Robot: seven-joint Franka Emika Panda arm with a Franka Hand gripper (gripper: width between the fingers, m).
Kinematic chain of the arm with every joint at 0, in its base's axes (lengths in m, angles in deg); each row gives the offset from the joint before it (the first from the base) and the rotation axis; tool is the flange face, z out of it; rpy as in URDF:
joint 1: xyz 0 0 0.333 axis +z
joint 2: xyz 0 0 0 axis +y
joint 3: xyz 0 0 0.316 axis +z
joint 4: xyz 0.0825 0 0 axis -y
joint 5: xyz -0.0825 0 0.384 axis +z
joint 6: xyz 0 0 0 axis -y
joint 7: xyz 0.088 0 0 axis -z
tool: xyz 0 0 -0.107 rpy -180 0 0
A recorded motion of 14 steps. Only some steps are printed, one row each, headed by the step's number.
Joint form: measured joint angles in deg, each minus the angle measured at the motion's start. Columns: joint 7, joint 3, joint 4, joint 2, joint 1, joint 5, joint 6.
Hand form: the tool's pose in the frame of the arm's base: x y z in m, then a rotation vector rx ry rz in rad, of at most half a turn. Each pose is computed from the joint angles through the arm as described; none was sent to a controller.
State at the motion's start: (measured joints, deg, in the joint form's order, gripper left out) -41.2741 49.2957 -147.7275 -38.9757 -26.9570 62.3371 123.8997
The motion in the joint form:
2: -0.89 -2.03 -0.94 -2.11 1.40 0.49 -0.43
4: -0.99 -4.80 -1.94 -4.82 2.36 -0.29 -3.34
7: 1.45 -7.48 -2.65 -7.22 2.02 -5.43 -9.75
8: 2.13 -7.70 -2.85 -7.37 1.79 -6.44 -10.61
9: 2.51 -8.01 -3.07 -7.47 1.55 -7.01 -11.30
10: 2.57 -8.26 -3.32 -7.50 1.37 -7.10 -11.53
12: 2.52 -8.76 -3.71 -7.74 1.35 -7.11 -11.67
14: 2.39 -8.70 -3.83 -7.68 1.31 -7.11 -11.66
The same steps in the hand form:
2: 0.3627 0.1841 0.4272 -2.6562 -0.6171 -0.4408
4: 0.3540 0.1747 0.4370 -2.6504 -0.6192 -0.4391
7: 0.3427 0.1596 0.4402 -2.6924 -0.6080 -0.3245
8: 0.3414 0.1563 0.4384 -2.7052 -0.5964 -0.2983
9: 0.3405 0.1525 0.4371 -2.7112 -0.5831 -0.2802
10: 0.3403 0.1492 0.4358 -2.7119 -0.5714 -0.2740
12: 0.3394 0.1451 0.4355 -2.7111 -0.5596 -0.2750
14: 0.3393 0.1446 0.4342 -2.7114 -0.5606 -0.2717

